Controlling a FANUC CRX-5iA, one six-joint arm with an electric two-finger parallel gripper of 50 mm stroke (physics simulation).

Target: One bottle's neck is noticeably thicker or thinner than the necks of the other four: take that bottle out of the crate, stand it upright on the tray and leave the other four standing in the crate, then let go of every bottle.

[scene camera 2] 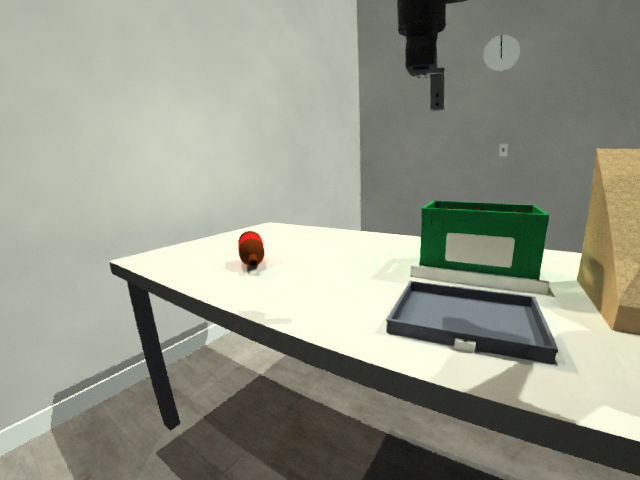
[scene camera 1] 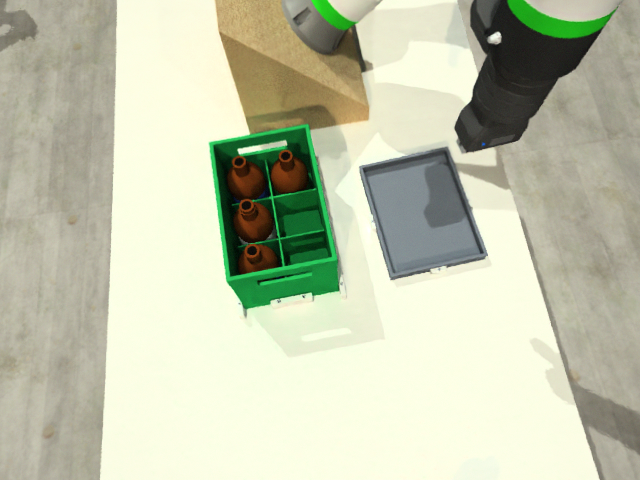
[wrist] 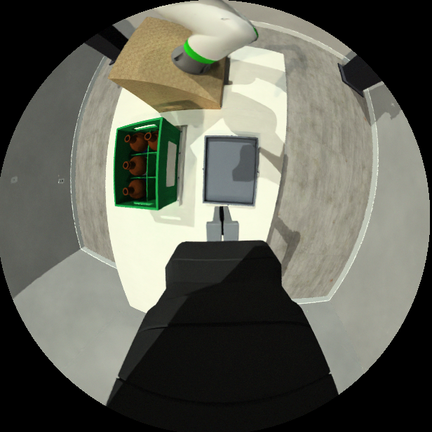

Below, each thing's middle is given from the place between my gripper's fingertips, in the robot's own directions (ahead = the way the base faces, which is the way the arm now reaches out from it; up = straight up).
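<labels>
There's the pale strip (scene camera 2: 449,275), and my gripper is far above the strip, a good way to the left of it and a bit past it.
</labels>
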